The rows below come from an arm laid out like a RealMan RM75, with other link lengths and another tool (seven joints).
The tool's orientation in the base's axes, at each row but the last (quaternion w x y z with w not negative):
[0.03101, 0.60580, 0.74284, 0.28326]
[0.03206, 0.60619, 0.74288, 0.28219]
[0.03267, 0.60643, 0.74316, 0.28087]
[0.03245, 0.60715, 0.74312, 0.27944]
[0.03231, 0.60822, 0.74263, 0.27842]
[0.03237, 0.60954, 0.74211, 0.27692]
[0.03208, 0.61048, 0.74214, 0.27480]
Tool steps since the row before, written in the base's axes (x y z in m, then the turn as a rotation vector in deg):
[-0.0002, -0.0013, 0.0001, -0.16, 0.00, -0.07]
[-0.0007, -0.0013, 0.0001, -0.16, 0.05, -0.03]
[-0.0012, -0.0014, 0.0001, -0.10, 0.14, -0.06]
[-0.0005, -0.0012, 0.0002, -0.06, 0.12, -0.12]
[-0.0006, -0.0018, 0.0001, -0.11, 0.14, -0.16]
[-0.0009, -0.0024, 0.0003, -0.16, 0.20, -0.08]
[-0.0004, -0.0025, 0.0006, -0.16, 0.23, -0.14]
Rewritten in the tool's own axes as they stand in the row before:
[-0.0011, -0.0003, -0.0007, 0.02, -0.17, 0.00]
[-0.0010, -0.0007, -0.0009, 0.08, -0.15, -0.02]
[-0.0009, -0.0012, -0.0011, 0.14, -0.10, 0.06]
[-0.0009, -0.0005, -0.0008, 0.09, -0.09, 0.12]
[-0.0015, -0.0007, -0.0010, 0.11, -0.16, 0.14]
[-0.0019, -0.0009, -0.0015, 0.20, -0.16, 0.08]
[-0.0020, -0.0003, -0.0016, 0.21, -0.18, 0.14]

